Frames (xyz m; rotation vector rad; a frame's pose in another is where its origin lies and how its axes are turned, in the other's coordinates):
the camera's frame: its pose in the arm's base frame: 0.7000 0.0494 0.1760 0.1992 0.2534 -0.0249
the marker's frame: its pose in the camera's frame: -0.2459 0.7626 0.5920 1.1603 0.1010 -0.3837
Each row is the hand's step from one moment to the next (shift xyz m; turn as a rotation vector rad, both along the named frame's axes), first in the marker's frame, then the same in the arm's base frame.
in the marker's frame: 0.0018 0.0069 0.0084 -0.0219 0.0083 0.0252
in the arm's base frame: 0.0049 -0.0074 0.0066 -0.0148 -0.0191 0.0245
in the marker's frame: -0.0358 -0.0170 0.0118 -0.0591 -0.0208 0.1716
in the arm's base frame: -0.0398 -0.0076 0.0084 -0.0707 -0.1589 0.0558
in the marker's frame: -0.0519 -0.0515 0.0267 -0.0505 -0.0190 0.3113
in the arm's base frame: -0.0735 -0.0247 -0.0072 -0.0711 -0.2957 0.0857
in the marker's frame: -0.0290 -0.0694 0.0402 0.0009 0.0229 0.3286
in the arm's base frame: -0.0656 -0.0449 -0.0308 -0.0061 -0.3151 0.0958
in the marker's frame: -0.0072 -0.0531 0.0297 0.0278 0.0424 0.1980
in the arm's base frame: -0.0378 -0.0361 -0.0320 0.0349 -0.1902 0.0661
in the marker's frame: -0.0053 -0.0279 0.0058 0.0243 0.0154 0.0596
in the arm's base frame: -0.0205 -0.0092 -0.0183 0.0251 -0.0597 0.0134
